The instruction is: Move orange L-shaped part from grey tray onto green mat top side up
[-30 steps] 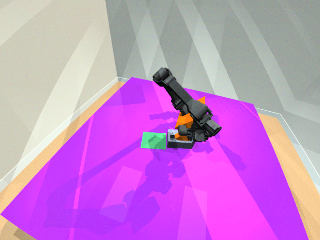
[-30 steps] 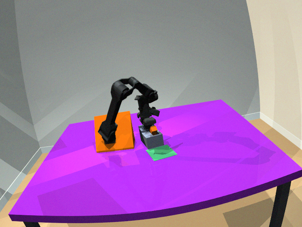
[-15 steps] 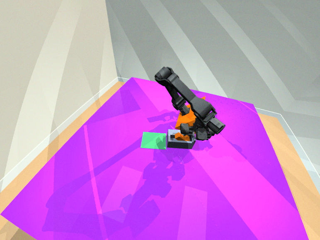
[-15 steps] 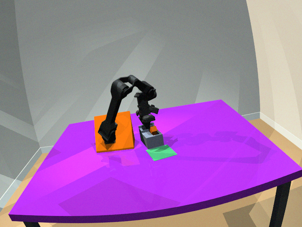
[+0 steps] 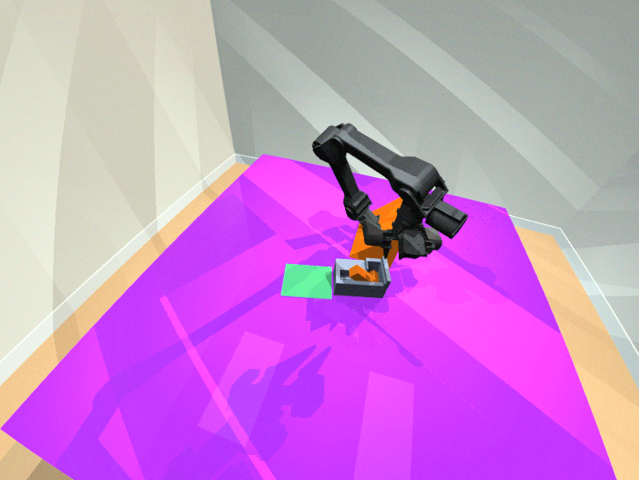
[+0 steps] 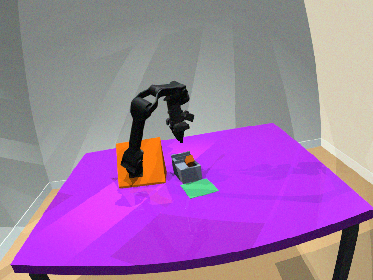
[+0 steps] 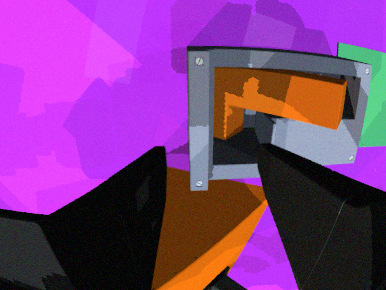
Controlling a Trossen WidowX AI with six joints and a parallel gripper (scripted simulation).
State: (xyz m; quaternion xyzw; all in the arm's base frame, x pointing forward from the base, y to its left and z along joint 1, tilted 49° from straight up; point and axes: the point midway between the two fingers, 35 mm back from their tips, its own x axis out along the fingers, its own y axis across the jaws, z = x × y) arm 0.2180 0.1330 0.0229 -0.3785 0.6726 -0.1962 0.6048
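Now: gripper tip 4 cm to the left of the orange L-shaped part and 10 cm above it. The rest, counted from my gripper tip: green mat (5 cm ahead, 22 cm to the right, 16 cm below).
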